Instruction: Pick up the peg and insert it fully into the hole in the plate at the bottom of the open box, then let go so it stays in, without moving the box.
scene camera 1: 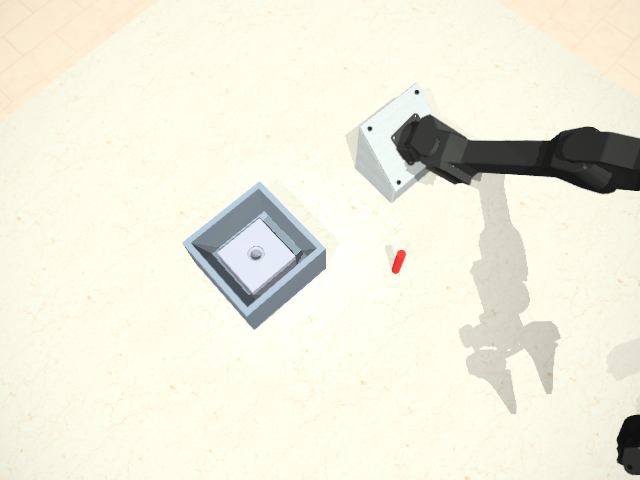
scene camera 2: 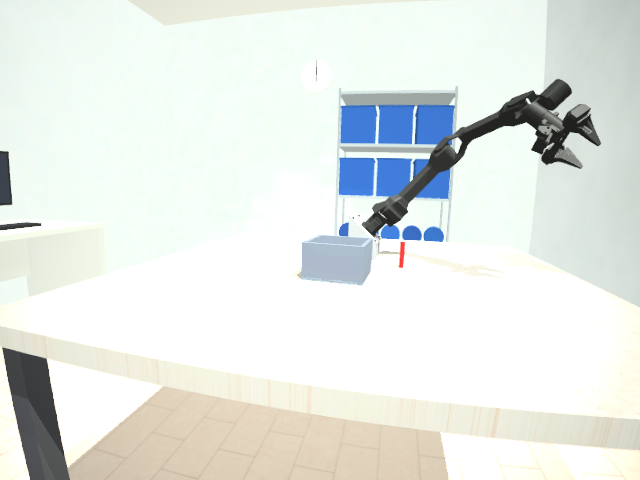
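Observation:
The red peg (scene camera 1: 398, 261) (scene camera 2: 401, 254) stands upright on the table, apart from the box. The blue-grey open box (scene camera 1: 289, 290) (scene camera 2: 334, 260) stands to the left of the peg. At its bottom lies a pale square plate (scene camera 1: 271, 240) with a round hole (scene camera 1: 255, 253) near its middle; the plate is hidden by the box walls in scene camera 2. My gripper (scene camera 2: 590, 155) is open and empty, high above the table at the right, far from the peg and the box. In scene camera 1 its fingers are outside the view, but its open-fingered shadow shows on the table.
The arm's wedge-shaped metal base (scene camera 1: 382, 142) (scene camera 2: 356, 228) stands behind the box and peg. The arm (scene camera 1: 509, 156) (scene camera 2: 421, 180) reaches from it to the right, high over the table (scene camera 1: 129, 387) (scene camera 2: 258, 330). A shelf unit with blue bins stands at the back wall.

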